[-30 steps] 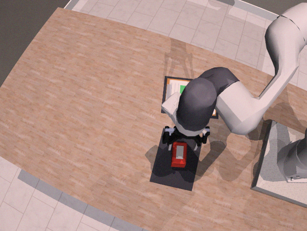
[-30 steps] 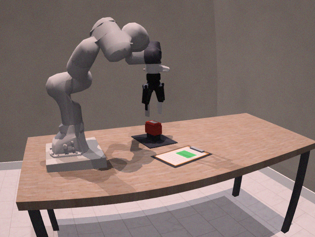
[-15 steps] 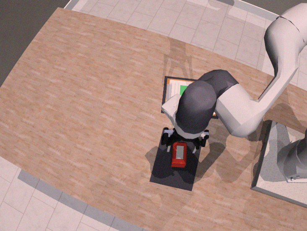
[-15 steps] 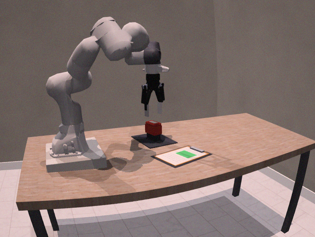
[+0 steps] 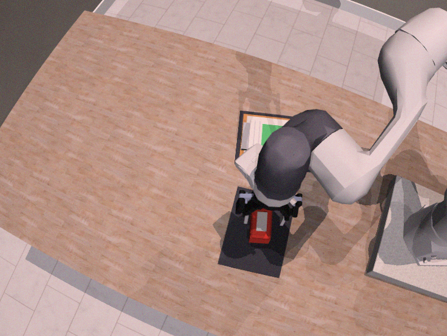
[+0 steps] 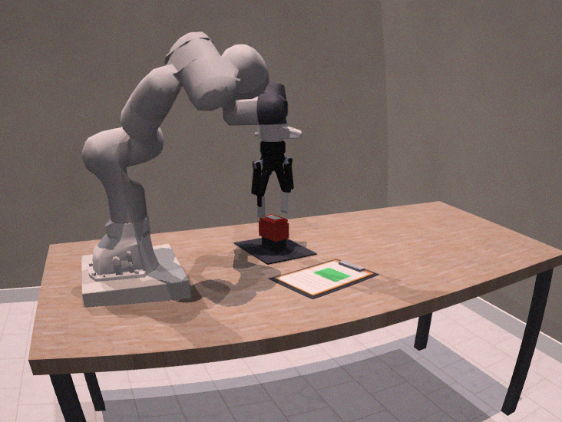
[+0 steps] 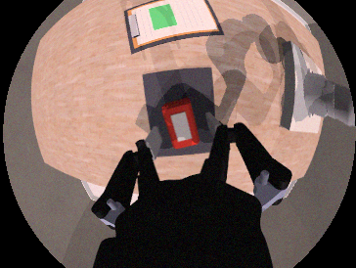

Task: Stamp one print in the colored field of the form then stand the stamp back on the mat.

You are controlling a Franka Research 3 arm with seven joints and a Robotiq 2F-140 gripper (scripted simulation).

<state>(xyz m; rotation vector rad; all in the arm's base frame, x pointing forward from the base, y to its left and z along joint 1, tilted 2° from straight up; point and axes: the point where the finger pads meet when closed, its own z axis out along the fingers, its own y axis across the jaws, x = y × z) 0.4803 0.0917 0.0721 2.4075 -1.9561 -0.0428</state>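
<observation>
My gripper is now 9 cm above the red stamp. The rest, counted from my hand: clipboard 28 cm to the right, 13 cm below, 2 cm ahead; then dark mat 14 cm below.
</observation>
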